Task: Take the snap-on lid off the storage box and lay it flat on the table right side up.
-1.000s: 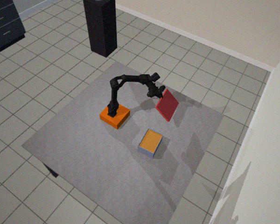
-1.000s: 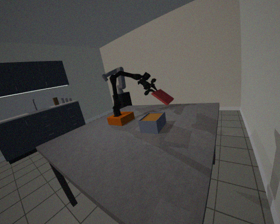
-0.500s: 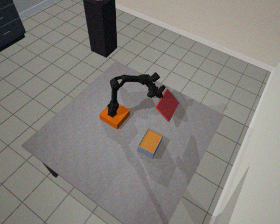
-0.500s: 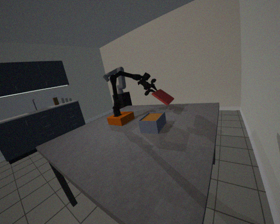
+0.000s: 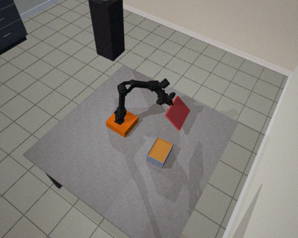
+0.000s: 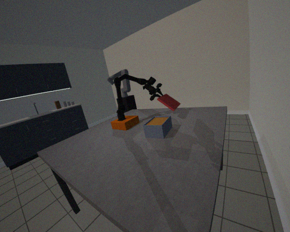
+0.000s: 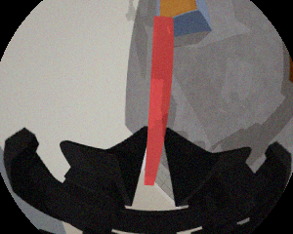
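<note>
The red lid lies 7 cm ahead of my gripper tip and 5 cm below it. From my gripper tip the other things lie so: storage box (34 cm to the right, 16 cm below, 9 cm ahead).
</note>
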